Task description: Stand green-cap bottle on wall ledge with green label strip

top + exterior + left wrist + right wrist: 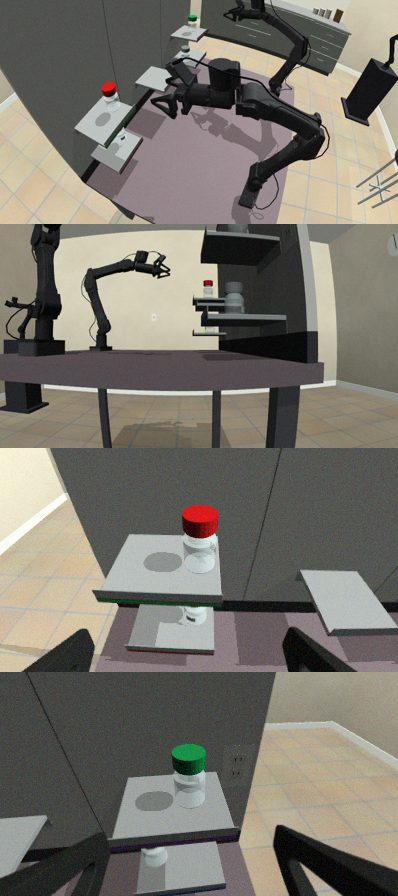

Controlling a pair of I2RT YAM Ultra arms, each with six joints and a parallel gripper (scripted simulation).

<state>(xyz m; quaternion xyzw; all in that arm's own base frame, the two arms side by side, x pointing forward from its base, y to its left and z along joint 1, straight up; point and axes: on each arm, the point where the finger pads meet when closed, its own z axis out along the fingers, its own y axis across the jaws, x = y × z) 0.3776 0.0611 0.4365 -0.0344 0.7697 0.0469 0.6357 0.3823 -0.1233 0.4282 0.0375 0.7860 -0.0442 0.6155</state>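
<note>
Now: the green-capped bottle 220 mm ahead of my right hand, 20 mm to the right of it and 130 mm below it. The rest, counted from my right hand: grey-capped bottle 220 mm ahead, 70 mm to the left, 320 mm below; then red-capped bottle 220 mm ahead, 750 mm to the left, 130 mm below.
</note>
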